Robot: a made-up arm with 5 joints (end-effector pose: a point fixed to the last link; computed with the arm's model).
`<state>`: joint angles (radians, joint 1 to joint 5).
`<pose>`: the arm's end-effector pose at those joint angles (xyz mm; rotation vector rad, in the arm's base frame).
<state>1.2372 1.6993 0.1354 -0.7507 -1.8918</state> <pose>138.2 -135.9 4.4 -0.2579 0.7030 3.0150</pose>
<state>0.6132 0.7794 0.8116 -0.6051 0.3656</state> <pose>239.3 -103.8 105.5 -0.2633 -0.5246 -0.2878</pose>
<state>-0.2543 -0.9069 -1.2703 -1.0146 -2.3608</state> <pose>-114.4 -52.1 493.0 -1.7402 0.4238 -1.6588</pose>
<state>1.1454 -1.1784 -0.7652 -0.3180 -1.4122</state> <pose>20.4 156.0 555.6 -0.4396 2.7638 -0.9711</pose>
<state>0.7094 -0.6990 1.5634 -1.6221 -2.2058</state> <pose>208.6 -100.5 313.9 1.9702 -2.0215 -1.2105</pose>
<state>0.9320 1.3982 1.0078 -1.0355 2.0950</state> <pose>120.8 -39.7 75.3 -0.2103 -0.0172 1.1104</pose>
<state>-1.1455 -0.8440 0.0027 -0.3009 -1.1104</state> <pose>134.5 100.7 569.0 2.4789 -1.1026 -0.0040</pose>
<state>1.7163 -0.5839 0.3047 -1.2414 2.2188</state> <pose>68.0 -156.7 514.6 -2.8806 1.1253 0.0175</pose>
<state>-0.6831 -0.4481 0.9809 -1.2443 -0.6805</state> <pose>258.6 138.5 362.8 1.4811 -1.7366 -0.0241</pose>
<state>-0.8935 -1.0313 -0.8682 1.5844 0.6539</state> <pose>72.9 -19.7 534.2 0.2900 -1.9982 0.9983</pose>
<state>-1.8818 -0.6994 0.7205 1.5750 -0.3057</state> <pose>43.7 140.6 301.6 -0.0251 0.0122 1.5273</pose>
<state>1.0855 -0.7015 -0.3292 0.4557 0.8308</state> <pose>152.7 -116.8 565.3 -1.7292 -1.2794 -0.1767</pose>
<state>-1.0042 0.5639 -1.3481 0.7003 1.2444</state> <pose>256.0 262.8 480.9 -0.1862 -1.9383 1.5956</pose>
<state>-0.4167 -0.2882 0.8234 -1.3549 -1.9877</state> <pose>300.1 94.1 370.9 2.3807 -0.8536 -0.7221</pose>
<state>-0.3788 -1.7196 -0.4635 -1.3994 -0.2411</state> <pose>-140.7 -90.7 383.0 -0.3708 1.0677 0.0793</pose>
